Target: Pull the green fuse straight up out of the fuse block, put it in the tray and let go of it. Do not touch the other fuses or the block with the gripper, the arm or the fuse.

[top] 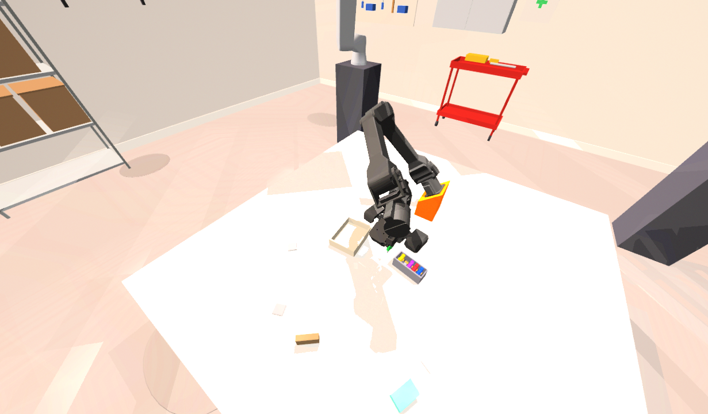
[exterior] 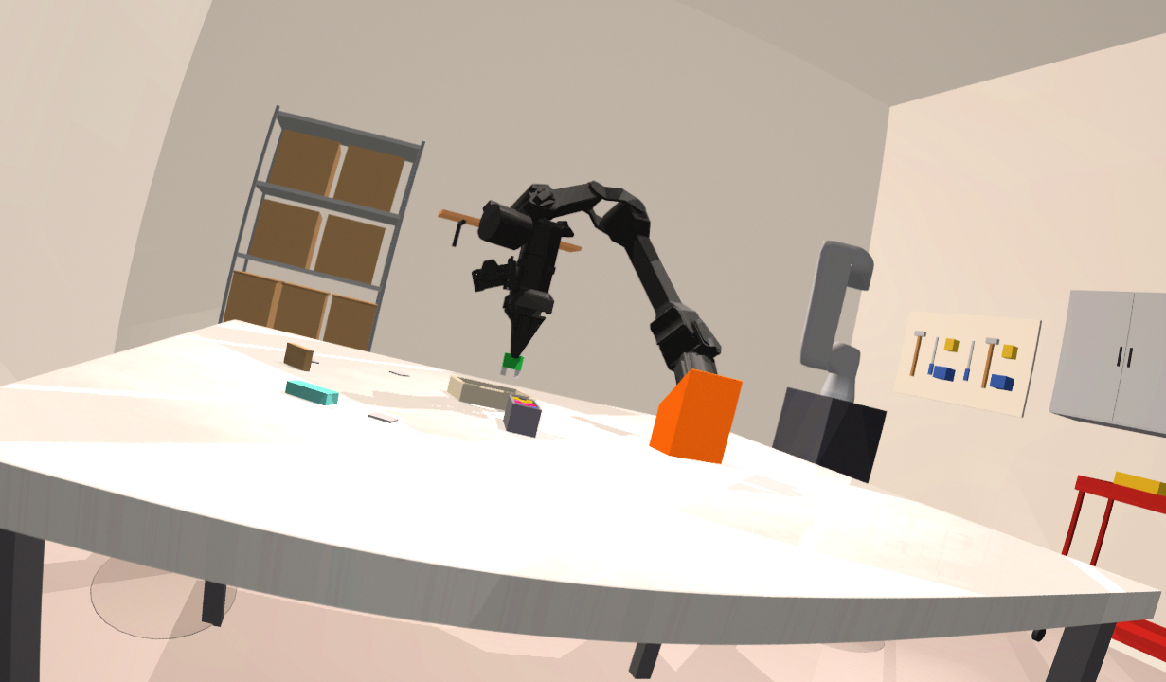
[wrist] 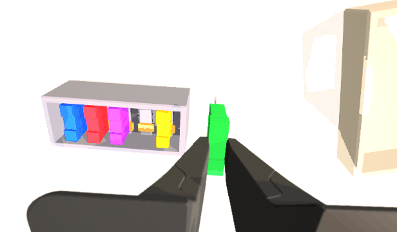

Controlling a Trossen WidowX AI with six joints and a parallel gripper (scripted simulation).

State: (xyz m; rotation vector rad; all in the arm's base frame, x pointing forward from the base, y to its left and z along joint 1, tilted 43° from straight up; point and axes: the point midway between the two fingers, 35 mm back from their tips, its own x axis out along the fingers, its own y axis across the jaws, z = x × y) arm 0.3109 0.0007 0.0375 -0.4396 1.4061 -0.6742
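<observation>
The beige tray is 160 mm to the right of my gripper tip, 90 mm below it and 10 mm behind it. Also, from my gripper tip: green fuse 10 mm below; then yellow fuse 70 mm below, 40 mm to the left, 20 mm behind; then purple fuse 70 mm to the left, 70 mm below, 10 mm behind.
</observation>
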